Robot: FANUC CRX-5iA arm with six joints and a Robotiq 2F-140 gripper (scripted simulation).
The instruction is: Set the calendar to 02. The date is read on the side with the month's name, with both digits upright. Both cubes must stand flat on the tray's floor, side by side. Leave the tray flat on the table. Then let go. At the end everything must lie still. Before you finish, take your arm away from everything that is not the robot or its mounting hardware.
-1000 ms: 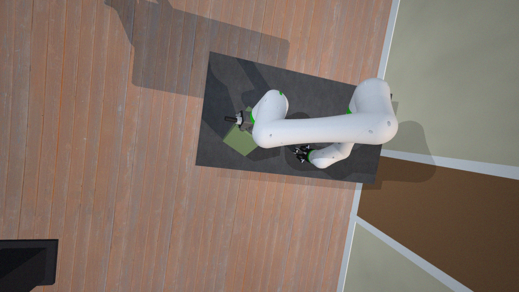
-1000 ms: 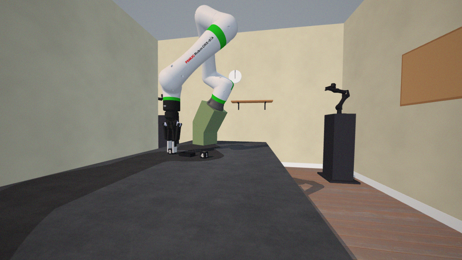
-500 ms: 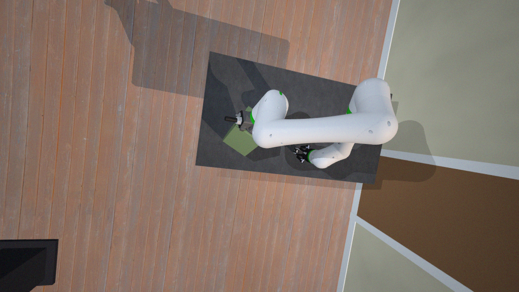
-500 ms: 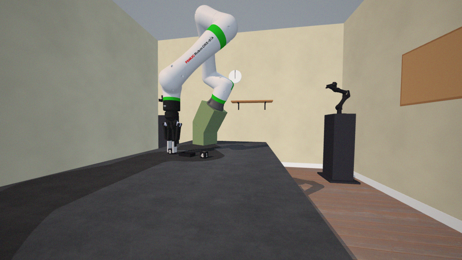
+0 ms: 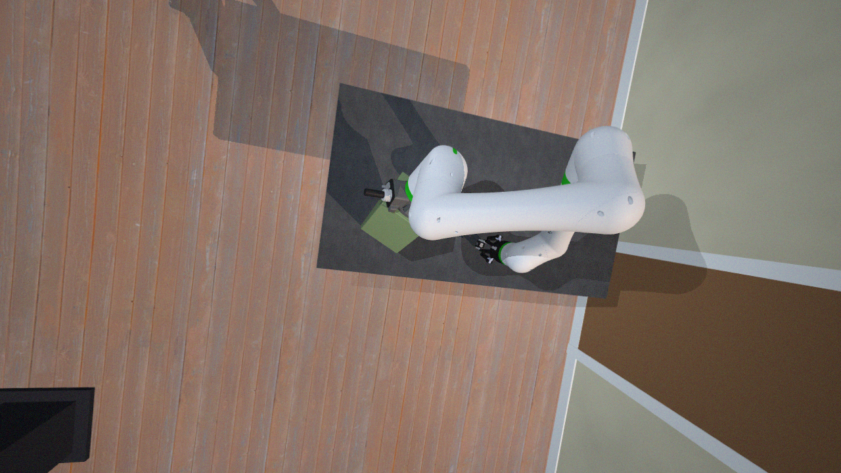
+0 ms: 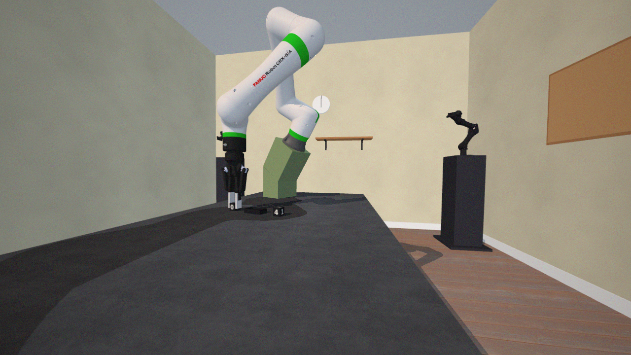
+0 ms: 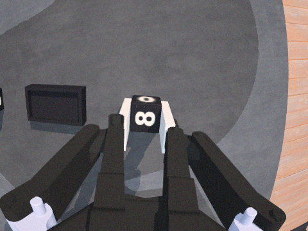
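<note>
Now: hand 60 mm short of the black number cube, 210 mm to the right of it and 30 mm above it. The rest, counted from my hand: black tray 30 mm ahead, 110 mm to the left, 30 mm below.
</note>
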